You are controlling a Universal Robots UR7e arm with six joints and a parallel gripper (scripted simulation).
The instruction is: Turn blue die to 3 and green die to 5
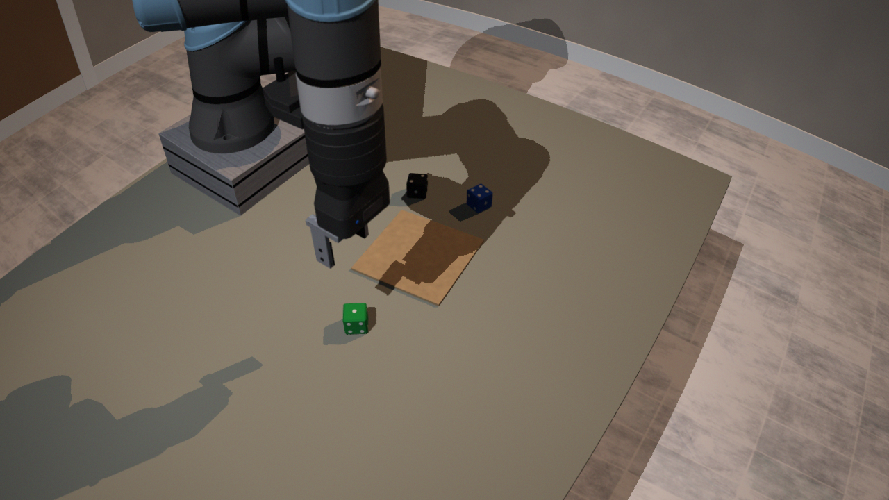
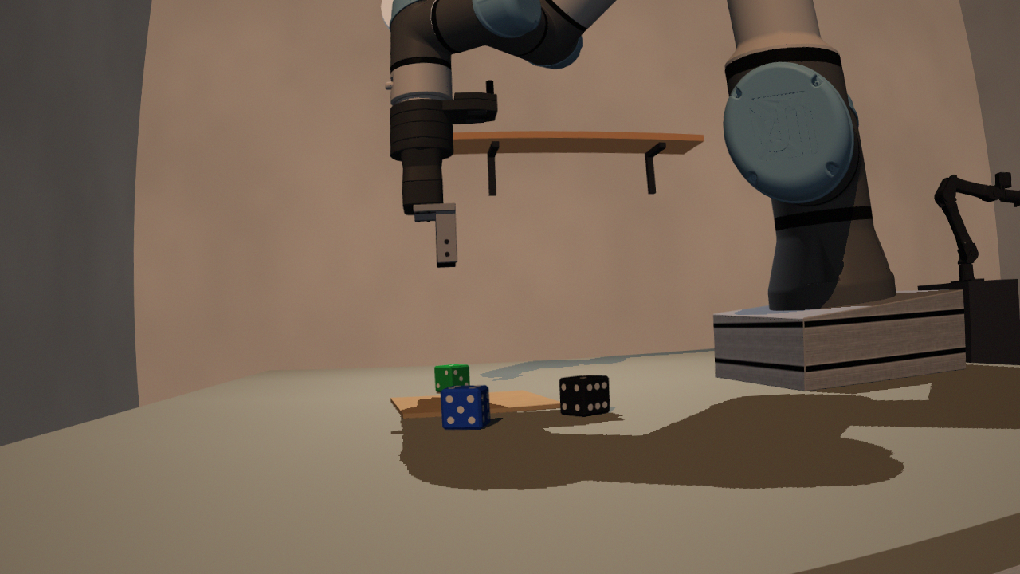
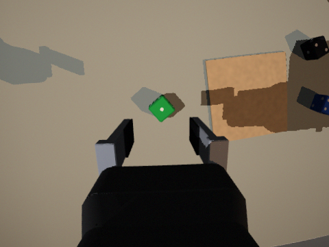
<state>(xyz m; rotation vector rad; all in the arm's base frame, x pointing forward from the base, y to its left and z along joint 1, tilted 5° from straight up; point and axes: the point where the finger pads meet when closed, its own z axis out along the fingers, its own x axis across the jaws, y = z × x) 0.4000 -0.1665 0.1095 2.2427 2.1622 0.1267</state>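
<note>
The green die is 15 cm below my hand. The rest, counted from my hand: brown mat: 16 cm below, 15 cm to the left, 1 cm behind; black die: 27 cm to the left, 15 cm below, 9 cm behind; blue die: 29 cm to the left, 15 cm below, 1 cm ahead.
</note>
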